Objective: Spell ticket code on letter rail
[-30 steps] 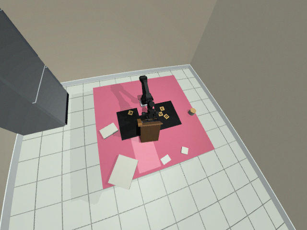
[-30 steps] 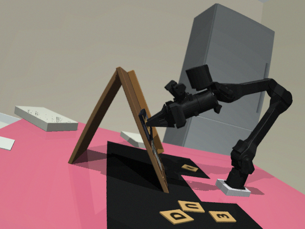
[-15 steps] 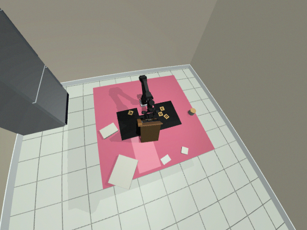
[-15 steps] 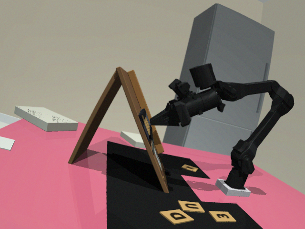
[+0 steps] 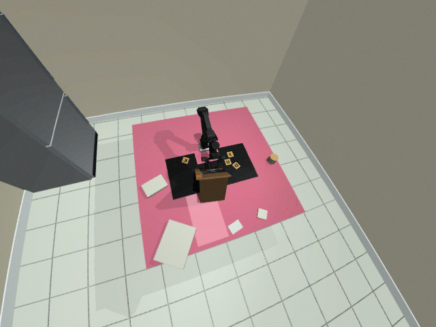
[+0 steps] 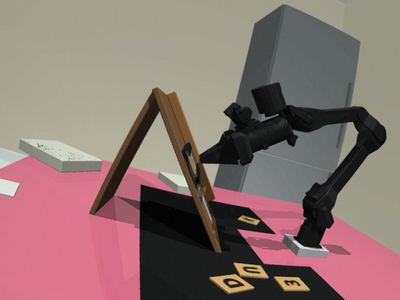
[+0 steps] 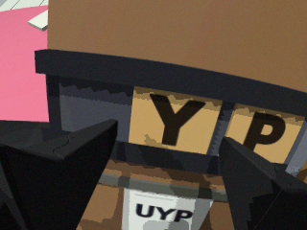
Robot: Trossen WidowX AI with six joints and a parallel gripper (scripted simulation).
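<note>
My gripper tip is 10 cm above the white ticket, 4 cm past it and 1 cm to the left of it. Also, from my gripper tip: black mat 17 cm below, 13 cm behind, 3 cm to the left.
</note>
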